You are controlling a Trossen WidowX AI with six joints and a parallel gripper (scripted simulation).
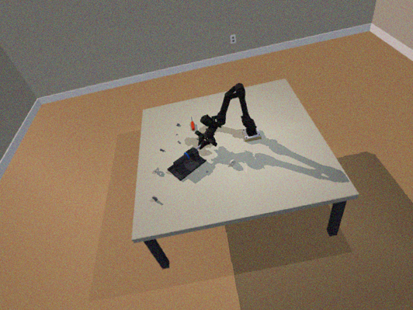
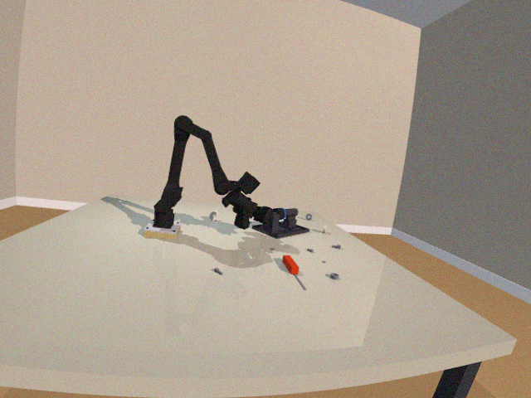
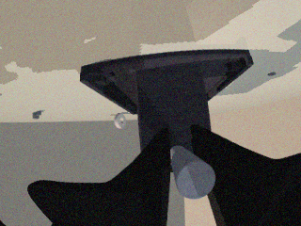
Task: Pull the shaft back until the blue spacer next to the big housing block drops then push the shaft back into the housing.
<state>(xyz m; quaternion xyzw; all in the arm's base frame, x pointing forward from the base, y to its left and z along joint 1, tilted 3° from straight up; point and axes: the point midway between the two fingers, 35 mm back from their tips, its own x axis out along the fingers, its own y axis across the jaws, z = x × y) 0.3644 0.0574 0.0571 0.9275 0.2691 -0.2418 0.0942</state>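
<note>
My gripper tip is now 4 cm short of the grey shaft, 3 cm to the right of it and 2 cm below it. From my gripper tip the other things lie so: blue spacer (9 cm ahead, 6 cm to the left, 2 cm above); then pale ring (20 cm behind, 16 cm to the left, 4 cm below).
</note>
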